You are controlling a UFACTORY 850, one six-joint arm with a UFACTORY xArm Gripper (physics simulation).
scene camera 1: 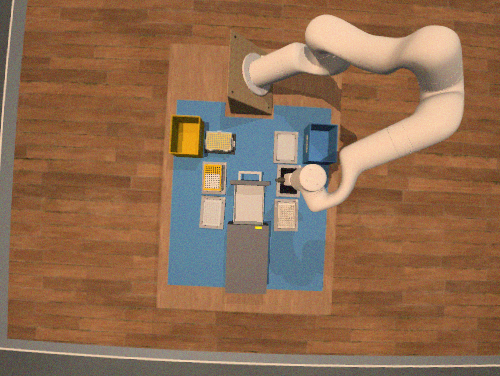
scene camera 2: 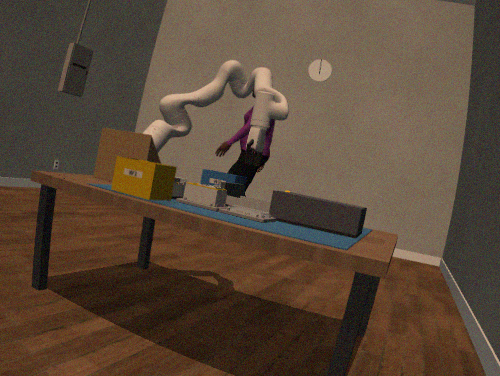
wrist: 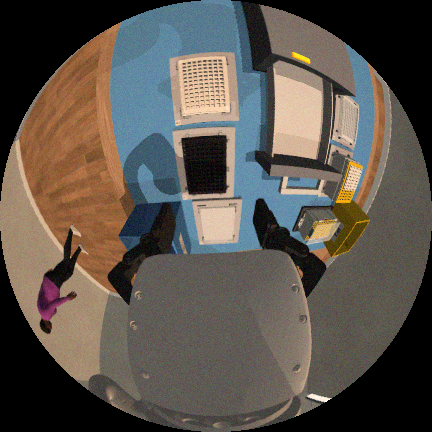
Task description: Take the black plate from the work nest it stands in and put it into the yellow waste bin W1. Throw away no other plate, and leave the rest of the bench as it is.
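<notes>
The black plate (scene camera 1: 288, 190) (wrist: 205, 165) lies flat in its light grey work nest (wrist: 231, 150), in the right-hand column between two other nests in scene camera 1. My gripper (scene camera 1: 280, 180) (scene camera 2: 250, 150) (wrist: 213, 211) is open and empty, pointing down high above the bench. In scene camera 1 it overlaps the black plate and hides part of it; in the wrist view the plate shows whole, beyond the fingertips. The yellow waste bin W1 (scene camera 1: 187, 137) (scene camera 2: 142, 185) (wrist: 356, 227) stands at the far left of the mat in scene camera 1.
A blue bin (scene camera 1: 320, 145) (scene camera 2: 220, 176) stands beside a nest with a white plate (scene camera 1: 286, 146) (wrist: 216, 223). A beige perforated plate (scene camera 1: 286, 215) (wrist: 204, 85) and a yellow-rimmed plate (scene camera 1: 213, 177) occupy other nests. A grey housing (scene camera 1: 247, 257) (scene camera 2: 317, 212) has an open drawer (scene camera 1: 249, 204).
</notes>
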